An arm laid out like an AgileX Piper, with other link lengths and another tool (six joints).
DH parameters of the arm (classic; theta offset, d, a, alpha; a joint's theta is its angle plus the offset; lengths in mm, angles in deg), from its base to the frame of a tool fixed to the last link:
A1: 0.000 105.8 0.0 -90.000
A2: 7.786 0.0 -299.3 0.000
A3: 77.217 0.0 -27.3 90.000
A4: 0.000 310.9 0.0 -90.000
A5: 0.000 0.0 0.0 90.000
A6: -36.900 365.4 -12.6 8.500
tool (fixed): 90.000 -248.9 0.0 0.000
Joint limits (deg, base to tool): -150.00..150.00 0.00..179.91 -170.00..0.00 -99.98..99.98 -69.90..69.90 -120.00..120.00
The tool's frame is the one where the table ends.
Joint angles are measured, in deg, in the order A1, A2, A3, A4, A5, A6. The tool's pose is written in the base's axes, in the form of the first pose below.
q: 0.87, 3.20, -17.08, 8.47, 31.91, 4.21
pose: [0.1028, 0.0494, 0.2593, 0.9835, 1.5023, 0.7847]
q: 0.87, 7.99, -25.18, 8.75, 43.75, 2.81
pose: [0.0934, 0.0522, 0.2828, 1.0079, 1.6563, 0.7272]
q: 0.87, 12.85, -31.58, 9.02, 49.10, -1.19
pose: [0.0922, 0.0531, 0.3051, 0.9569, 1.7440, 0.6730]
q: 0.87, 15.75, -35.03, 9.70, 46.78, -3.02
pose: [0.0987, 0.0535, 0.3263, 0.9115, 1.7063, 0.6863]
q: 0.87, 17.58, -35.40, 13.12, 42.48, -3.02
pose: [0.1082, 0.0576, 0.3363, 0.9227, 1.6569, 0.7649]
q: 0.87, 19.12, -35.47, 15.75, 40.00, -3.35
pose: [0.1155, 0.0604, 0.3405, 0.9361, 1.6371, 0.8137]
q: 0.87, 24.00, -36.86, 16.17, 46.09, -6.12
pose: [0.1255, 0.0630, 0.3274, 0.9468, 1.8101, 0.7457]
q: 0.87, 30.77, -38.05, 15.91, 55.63, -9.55
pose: [0.1344, 0.0650, 0.3035, 0.9607, 2.0806, 0.6325]
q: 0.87, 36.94, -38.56, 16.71, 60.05, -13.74
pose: [0.1450, 0.0665, 0.2856, 0.9372, 2.2668, 0.5680]
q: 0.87, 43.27, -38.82, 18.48, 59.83, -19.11
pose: [0.1621, 0.0683, 0.2701, 0.8804, 2.3809, 0.5467]
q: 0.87, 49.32, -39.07, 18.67, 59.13, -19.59
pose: [0.1801, 0.0686, 0.2539, 0.9173, 2.4610, 0.5165]
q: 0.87, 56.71, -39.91, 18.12, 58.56, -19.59
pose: [0.2009, 0.0678, 0.2337, 0.9644, 2.5537, 0.4641]
